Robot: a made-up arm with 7 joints. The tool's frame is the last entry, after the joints. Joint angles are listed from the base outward. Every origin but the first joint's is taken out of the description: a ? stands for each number. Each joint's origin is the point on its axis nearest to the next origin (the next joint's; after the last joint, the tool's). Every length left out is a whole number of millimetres.
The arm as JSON. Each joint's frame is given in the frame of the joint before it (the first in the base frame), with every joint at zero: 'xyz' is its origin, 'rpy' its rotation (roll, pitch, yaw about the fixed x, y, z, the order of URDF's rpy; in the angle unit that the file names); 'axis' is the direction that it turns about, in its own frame. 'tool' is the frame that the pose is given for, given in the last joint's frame.
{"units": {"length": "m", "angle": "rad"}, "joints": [
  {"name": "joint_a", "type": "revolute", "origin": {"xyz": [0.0, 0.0, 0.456], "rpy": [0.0, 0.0, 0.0]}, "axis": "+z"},
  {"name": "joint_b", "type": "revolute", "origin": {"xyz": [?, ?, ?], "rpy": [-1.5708, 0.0, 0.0]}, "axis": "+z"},
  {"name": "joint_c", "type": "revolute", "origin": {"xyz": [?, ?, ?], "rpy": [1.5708, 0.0, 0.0]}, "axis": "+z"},
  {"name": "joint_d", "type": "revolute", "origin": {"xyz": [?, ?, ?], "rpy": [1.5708, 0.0, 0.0]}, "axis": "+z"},
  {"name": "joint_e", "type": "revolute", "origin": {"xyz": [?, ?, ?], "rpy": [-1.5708, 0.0, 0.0]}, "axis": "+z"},
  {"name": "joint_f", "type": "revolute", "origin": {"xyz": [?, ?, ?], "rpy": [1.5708, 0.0, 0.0]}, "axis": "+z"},
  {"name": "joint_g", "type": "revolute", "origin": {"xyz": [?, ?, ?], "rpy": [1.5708, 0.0, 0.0]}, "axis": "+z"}
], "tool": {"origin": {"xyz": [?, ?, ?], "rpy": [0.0, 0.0, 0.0]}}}
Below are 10 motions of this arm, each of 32 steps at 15 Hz.
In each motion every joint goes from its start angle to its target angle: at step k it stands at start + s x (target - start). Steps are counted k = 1, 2, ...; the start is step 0. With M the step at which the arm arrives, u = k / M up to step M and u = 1 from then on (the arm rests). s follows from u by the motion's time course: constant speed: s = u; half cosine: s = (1 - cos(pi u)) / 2; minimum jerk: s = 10 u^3 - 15 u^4 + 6 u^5.
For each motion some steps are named. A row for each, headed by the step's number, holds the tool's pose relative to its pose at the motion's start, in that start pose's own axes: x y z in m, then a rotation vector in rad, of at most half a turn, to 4 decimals.
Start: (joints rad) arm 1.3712 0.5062 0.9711 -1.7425 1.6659 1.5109 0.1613
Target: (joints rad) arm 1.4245 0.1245 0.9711 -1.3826 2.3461 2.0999 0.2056
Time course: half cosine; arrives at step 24
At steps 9, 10, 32:
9: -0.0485 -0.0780 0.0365 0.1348 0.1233 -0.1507
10: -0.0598 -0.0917 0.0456 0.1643 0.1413 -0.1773
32: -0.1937 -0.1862 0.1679 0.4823 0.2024 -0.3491

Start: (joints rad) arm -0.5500 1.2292 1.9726 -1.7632 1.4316 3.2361 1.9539
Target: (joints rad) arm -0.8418 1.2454 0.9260 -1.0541 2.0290 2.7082 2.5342
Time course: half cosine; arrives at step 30
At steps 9, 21, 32:
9: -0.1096 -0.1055 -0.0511 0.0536 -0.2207 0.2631
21: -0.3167 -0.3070 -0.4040 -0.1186 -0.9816 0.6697
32: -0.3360 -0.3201 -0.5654 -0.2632 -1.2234 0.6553

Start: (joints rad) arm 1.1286 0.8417 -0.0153 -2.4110 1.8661 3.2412 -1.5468
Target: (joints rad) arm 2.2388 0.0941 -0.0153 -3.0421 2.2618 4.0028 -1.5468
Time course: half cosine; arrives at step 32
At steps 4, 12, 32:
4: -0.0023 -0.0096 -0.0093 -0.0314 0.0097 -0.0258
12: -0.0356 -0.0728 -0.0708 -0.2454 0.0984 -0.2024
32: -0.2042 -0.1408 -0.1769 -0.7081 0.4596 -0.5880

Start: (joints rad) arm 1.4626 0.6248 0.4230 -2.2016 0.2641 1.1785 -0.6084
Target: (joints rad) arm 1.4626 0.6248 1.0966 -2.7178 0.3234 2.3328 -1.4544
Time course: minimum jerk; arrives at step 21
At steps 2, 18, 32:
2: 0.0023 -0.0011 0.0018 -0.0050 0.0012 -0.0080
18: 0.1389 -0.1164 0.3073 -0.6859 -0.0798 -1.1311
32: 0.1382 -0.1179 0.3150 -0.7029 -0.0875 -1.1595

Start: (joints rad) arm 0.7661 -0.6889 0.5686 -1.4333 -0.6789 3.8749 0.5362
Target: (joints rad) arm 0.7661 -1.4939 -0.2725 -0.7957 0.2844 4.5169 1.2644
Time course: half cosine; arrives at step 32
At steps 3, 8, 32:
3: 0.0149 0.0064 -0.0009 -0.0112 0.0370 0.0017
8: 0.1057 0.0347 -0.0120 -0.0495 0.2635 0.0068
32: 0.6234 -0.1648 -0.3400 0.9182 1.6784 -0.2805

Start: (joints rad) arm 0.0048 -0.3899 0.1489 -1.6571 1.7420 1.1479 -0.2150
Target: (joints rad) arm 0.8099 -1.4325 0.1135 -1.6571 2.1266 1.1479 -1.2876
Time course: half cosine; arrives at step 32
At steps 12, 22, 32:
12: -0.0542 -0.1832 0.1643 0.1545 -0.2437 -0.6586
22: -0.3107 -0.4197 0.2544 0.6874 -0.4484 -1.6324
32: -0.4660 -0.4841 0.2097 1.0572 -0.4278 -2.0535

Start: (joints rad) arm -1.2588 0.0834 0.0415 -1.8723 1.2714 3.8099 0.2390
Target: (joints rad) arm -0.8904 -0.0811 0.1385 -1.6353 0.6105 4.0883 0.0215
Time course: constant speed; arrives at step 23
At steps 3, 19, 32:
3: -0.0215 -0.0316 -0.0253 0.1180 -0.0268 -0.0683
19: -0.0925 -0.1729 -0.2035 0.7924 -0.0401 -0.2718
32: -0.0965 -0.1998 -0.2547 0.9616 -0.0079 -0.2767

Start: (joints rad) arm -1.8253 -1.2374 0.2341 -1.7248 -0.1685 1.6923 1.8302
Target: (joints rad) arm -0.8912 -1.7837 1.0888 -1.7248 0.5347 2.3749 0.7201
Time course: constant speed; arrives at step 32
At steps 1, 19, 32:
1: -0.0125 0.0095 -0.0187 0.0387 -0.0539 -0.0642
19: -0.0186 0.3054 -0.3432 0.9986 -0.8057 -1.0039
32: 0.1610 0.5773 -0.4235 1.9421 -1.0136 -1.2874

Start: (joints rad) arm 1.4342 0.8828 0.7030 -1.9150 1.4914 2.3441 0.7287
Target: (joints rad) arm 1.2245 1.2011 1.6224 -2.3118 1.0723 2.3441 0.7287
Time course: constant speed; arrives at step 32
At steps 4, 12, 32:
4: -0.0069 0.0415 0.0490 -0.1288 -0.0372 0.0038
12: -0.0433 0.1319 0.1294 -0.3796 -0.1310 -0.0213
32: -0.2285 0.3634 0.1984 -0.9239 -0.4500 -0.2918

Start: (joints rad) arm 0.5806 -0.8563 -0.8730 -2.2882 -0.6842 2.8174 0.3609
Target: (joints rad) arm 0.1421 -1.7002 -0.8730 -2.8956 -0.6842 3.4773 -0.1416
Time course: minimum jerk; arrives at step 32
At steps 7, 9, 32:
7: -0.0038 0.0131 -0.0159 0.0277 0.0574 -0.0003
9: -0.0077 0.0236 -0.0304 0.0503 0.1118 -0.0022
32: -0.0905 0.0631 -0.2184 0.1199 0.9956 -0.1588

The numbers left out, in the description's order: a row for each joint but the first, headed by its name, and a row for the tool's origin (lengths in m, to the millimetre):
joint_b: 0.0 0.0 0.0
joint_c: 0.0 -0.199 0.0
joint_d: 0.091 0.0 0.0
joint_e: -0.099 0.461 0.0
joint_f: 0.0 0.0 0.0
joint_g: 0.066 0.0 0.0
tool: 0.0 0.0 0.0

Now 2 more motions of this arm.
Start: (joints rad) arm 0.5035 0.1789 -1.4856 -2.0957 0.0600 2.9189 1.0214
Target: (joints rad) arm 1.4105 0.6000 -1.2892 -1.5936 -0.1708 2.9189 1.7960
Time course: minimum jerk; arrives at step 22
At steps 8, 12, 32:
8: -0.1442 -0.1236 -0.0684 0.2057 -0.0510 -0.1233
12: -0.3582 -0.2001 -0.2165 0.4886 -0.1868 -0.2560
32: -0.6029 -0.1326 -0.4703 0.8313 -0.4793 -0.3959

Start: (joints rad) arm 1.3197 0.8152 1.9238 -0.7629 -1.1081 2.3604 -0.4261
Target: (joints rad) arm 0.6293 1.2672 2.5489 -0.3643 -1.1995 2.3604 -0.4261
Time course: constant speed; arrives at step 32
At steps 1, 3, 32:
1: -0.0077 0.0184 -0.0083 -0.0206 0.0042 0.0252
3: -0.0241 0.0545 -0.0268 -0.0631 0.0135 0.0756
32: -0.3740 0.3369 -0.5235 -0.8040 0.3005 0.7663

